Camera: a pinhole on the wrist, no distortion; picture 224 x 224 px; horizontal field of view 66.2 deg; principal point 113.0 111.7 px. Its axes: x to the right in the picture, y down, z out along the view. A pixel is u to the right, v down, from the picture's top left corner.
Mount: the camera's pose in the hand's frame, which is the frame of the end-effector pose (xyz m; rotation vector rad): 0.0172 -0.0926 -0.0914 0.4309 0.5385 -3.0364
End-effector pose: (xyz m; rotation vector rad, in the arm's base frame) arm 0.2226 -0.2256 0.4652 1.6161 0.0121 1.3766
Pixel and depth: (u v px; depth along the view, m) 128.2 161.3 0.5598
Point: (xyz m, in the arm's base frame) 0.6618 -0.3132 0.0969
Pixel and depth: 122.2 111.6 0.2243
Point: 0.3769 -0.2363 0.3272
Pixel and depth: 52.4 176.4 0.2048
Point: 0.4315 -0.1365 0.3493
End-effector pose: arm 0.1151 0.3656 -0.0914 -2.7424 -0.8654 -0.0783
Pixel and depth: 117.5 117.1 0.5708
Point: -0.1905 0.6327 -0.4379
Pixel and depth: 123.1 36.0 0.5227
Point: -0.0660 0.4335 -0.5327
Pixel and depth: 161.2 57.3 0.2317
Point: -0.0383 0.4159 -0.2020
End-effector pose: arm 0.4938 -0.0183 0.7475 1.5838 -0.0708 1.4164
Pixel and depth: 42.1 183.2 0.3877
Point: 0.9302 0.0580 0.6206
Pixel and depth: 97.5 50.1 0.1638
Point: 0.6034 -0.0311 0.6906
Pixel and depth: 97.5 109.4 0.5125
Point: 0.9096 -0.1775 0.5900
